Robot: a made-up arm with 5 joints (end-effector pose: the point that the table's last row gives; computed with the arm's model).
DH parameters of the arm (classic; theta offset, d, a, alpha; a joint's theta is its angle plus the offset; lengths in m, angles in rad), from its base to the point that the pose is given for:
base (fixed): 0 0.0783 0 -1.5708
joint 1: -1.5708 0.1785 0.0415 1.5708
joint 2: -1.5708 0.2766 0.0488 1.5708
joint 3: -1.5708 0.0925 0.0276 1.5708
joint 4: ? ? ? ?
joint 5: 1.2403 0 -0.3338 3.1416
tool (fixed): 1.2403 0.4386 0 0
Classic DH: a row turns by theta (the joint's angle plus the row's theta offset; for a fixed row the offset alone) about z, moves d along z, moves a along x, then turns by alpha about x.
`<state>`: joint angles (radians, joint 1 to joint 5).
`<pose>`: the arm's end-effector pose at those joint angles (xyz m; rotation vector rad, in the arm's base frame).
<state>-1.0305 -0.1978 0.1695 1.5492 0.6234</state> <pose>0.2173 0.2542 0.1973 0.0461 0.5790 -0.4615</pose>
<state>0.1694 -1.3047 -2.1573 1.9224 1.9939</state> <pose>-0.2687 0.7980 0.3327 -0.4947 -0.5497 -0.3786</pose>
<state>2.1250 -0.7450 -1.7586 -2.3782 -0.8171</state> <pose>-0.2761 0.5252 0.5499 0.5168 -1.0616 -0.7838</pose>
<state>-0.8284 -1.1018 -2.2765 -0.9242 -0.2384</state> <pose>0.1987 -0.0555 -0.2373 -0.5116 1.6676 -2.0414</pose>
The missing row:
joint 4: 0 -0.1479 -0.0011 -1.5708
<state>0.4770 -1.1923 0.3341 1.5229 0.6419</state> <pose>0.1702 0.3231 -0.0793 0.7304 2.2137 0.0887</pose>
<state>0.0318 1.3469 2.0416 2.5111 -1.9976</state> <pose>-0.8227 -0.1855 0.3793 1.0370 -0.6788 0.5277</pose>
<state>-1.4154 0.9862 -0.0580 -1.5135 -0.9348</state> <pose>-0.0387 -0.2105 -0.6259 -2.4457 -1.7052 0.2755</pose>
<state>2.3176 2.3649 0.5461 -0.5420 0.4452</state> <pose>-0.0081 0.2515 0.5270 -0.5747 0.1672 1.7423</pose>
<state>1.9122 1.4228 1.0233 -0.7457 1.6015</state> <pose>0.2544 0.6126 0.3463 -0.8778 -0.6109 -0.4212</pose>
